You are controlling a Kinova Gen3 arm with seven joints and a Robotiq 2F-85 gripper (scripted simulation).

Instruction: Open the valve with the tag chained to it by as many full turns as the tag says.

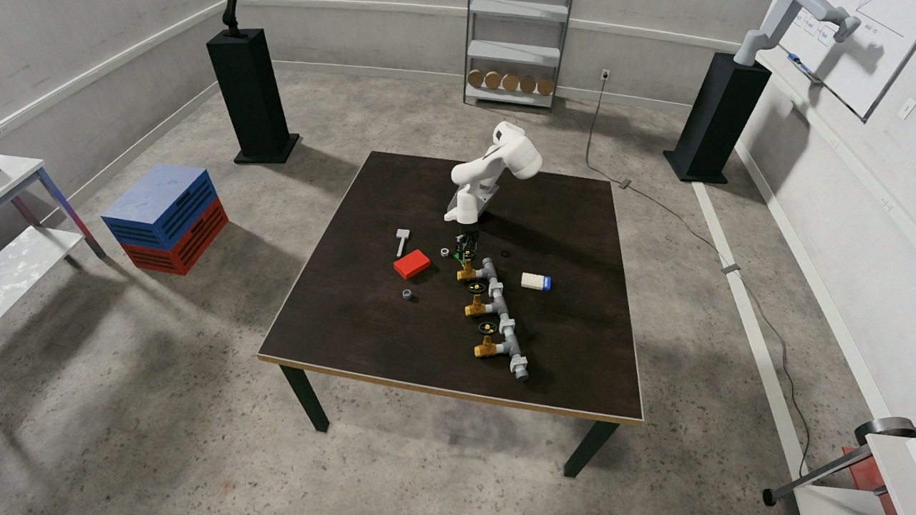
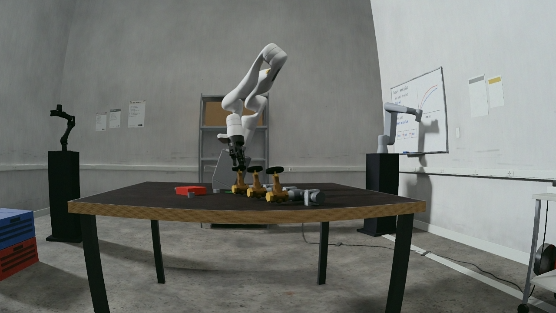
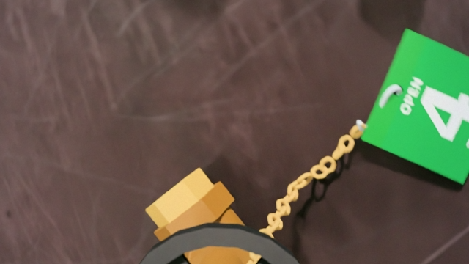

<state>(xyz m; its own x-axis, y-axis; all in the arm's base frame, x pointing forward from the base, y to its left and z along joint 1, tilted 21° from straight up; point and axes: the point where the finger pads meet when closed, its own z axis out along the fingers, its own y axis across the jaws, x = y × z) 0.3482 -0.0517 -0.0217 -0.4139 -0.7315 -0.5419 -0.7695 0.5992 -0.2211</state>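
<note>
My hand is 9 cm past the green tag, 2 cm to the left of it and 11 cm above it. Also, from my hand: white-and-blue box: 4 cm ahead, 27 cm to the left, 11 cm below; red block: 3 cm behind, 22 cm to the right, 10 cm below; small grey ring: 12 cm ahead, 22 cm to the right, 11 cm below.
</note>
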